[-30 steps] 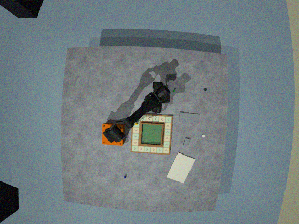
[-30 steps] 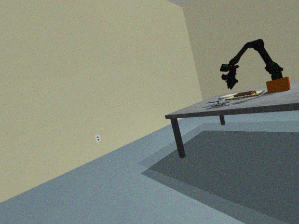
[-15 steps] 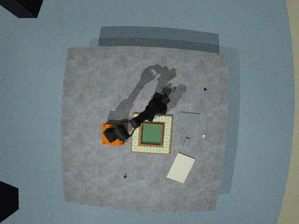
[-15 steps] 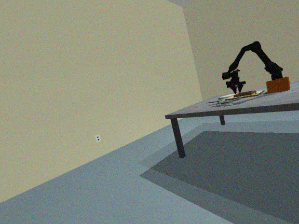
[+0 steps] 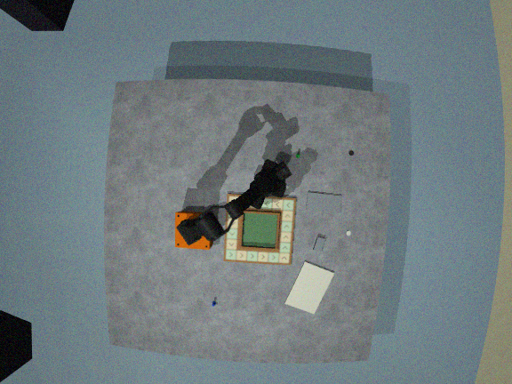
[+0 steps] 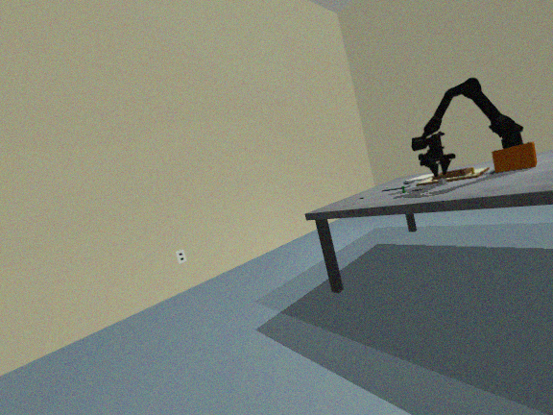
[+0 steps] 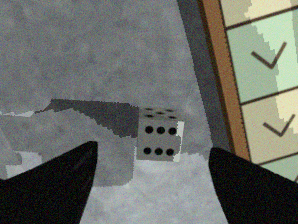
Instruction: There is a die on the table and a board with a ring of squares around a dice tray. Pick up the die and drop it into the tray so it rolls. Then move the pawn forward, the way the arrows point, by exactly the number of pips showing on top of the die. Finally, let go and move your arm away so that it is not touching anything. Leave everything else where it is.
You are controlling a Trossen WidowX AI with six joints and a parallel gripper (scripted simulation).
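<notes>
Now: the white die 3 cm below my gripper tip. Round my gripper tip: dark dot: 36 cm ahead, 21 cm to the left, 4 cm below; then green tray: 2 cm ahead, 19 cm to the right, 4 cm below; then green piece: 12 cm ahead, 14 cm to the left, 3 cm below.
</notes>
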